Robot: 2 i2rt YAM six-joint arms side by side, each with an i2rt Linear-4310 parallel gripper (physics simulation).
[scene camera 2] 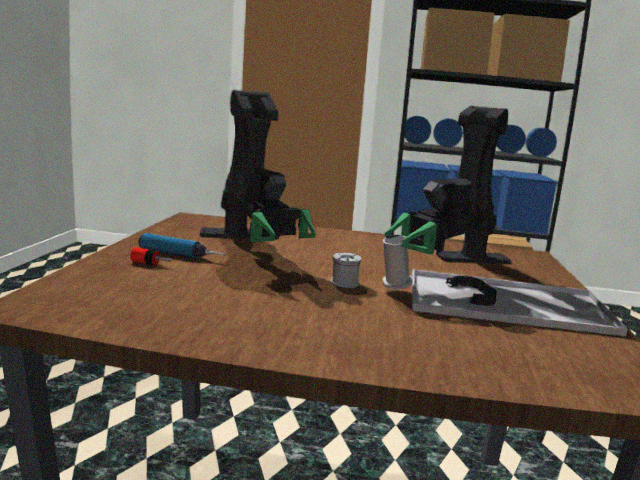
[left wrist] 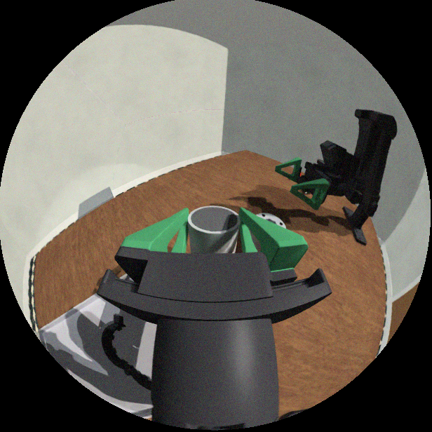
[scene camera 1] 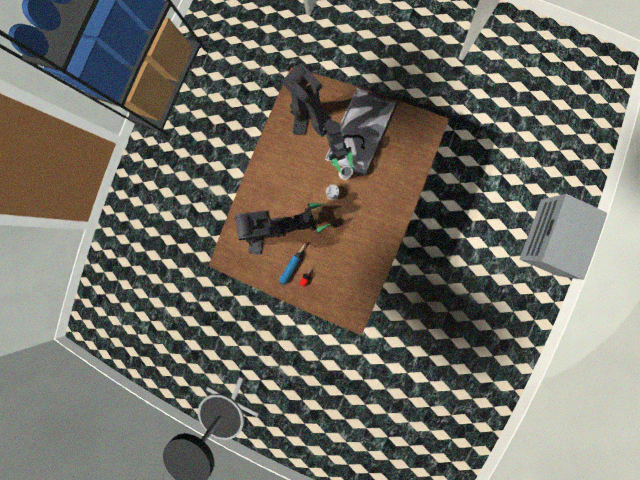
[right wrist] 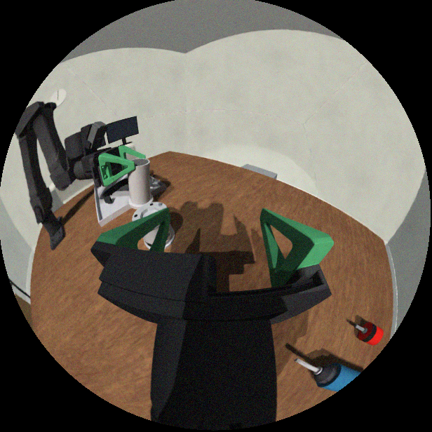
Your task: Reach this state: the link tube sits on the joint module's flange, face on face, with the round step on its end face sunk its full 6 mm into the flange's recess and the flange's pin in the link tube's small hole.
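Places are measured from the left arm's base along level axes (x up, y ahead, z left), in millimetres.
Pixels of known places: left gripper, fingertip midpoint: (scene camera 2: 393, 239) (scene camera 1: 347, 172); right gripper, fingertip midpoint: (scene camera 2: 295, 236) (scene camera 1: 328, 213); left arm's base, origin of the base link: (scene camera 2: 472, 258) (scene camera 1: 301, 117); right arm's base, origin of the base link: (scene camera 2: 235, 234).
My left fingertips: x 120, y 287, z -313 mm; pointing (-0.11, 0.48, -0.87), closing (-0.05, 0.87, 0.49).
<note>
For each thing: its top centre in the pictures, then the offset to it from my left fingertips. "spot": a spot on its surface instead.
- link tube, middle of its top: (scene camera 2: 399, 236) (scene camera 1: 345, 168) dx +5, dy -9, dz +15 mm
- joint module, middle of its top: (scene camera 2: 347, 255) (scene camera 1: 332, 191) dx -57, dy -63, dz -82 mm
- grey tray, middle of its top: (scene camera 2: 510, 296) (scene camera 1: 360, 129) dx -104, dy +35, dz +263 mm
- black curved part, surface spot: (scene camera 2: 485, 294) spot: dx -114, dy +4, dz +221 mm
- blue screwdriver, surface spot: (scene camera 2: 168, 245) (scene camera 1: 293, 270) spot: dx -94, dy -205, dz -495 mm
The link tube (scene camera 1: 345, 173) (scene camera 2: 396, 266) (left wrist: 214, 239) (right wrist: 140, 185), a light grey cylinder with a wider lower rim, is held by its upper end in my left gripper (scene camera 1: 345, 168) (scene camera 2: 396, 239) (left wrist: 213, 212) (right wrist: 140, 161), which is shut on it. It stands near upright, slightly tilted in scene camera 2, its lower rim at or just above table height. Its end face and small hole are hidden. The joint module (scene camera 1: 332, 192) (scene camera 2: 345, 271) (left wrist: 271, 219) (right wrist: 144, 215) stands upright beside it, apart, flange up. My right gripper (scene camera 1: 326, 215) (scene camera 2: 293, 237) (left wrist: 281, 176) (right wrist: 214, 212) is open and empty.
A grey tray (scene camera 1: 379, 116) (scene camera 2: 547, 323) lies close beside the link tube, with a black curved part (scene camera 2: 485, 294) (left wrist: 111, 345) on it. A blue screwdriver (scene camera 1: 291, 267) (scene camera 2: 168, 245) (right wrist: 342, 378) and a short red one (scene camera 1: 304, 281) (scene camera 2: 139, 256) (right wrist: 372, 334) lie on the right arm's side.
</note>
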